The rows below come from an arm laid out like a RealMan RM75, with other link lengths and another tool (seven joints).
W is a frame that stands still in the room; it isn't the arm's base.
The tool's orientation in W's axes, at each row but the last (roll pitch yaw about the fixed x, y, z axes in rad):
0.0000 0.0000 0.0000
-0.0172 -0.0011 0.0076
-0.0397 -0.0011 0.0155
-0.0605 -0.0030 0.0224
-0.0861 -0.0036 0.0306
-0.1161 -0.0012 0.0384
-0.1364 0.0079 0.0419
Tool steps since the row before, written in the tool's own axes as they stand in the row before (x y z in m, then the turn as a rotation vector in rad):
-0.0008 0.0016 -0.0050 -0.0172 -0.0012 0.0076
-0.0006 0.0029 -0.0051 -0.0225 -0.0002 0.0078
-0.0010 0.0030 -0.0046 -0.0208 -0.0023 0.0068
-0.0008 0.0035 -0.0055 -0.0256 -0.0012 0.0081
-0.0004 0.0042 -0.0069 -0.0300 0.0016 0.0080
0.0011 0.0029 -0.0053 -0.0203 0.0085 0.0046
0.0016 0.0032 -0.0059 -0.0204 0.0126 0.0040
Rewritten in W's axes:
-0.0008 0.0016 -0.0050 -0.0172 -0.0012 0.0076
-0.0006 0.0028 -0.0051 -0.0225 -0.0002 0.0078
-0.0010 0.0028 -0.0047 -0.0208 -0.0024 0.0069
-0.0009 0.0031 -0.0057 -0.0256 -0.0013 0.0081
-0.0005 0.0036 -0.0072 -0.0301 0.0014 0.0077
0.0010 0.0023 -0.0056 -0.0206 0.0082 0.0036
0.0014 0.0024 -0.0063 -0.0209 0.0122 0.0024

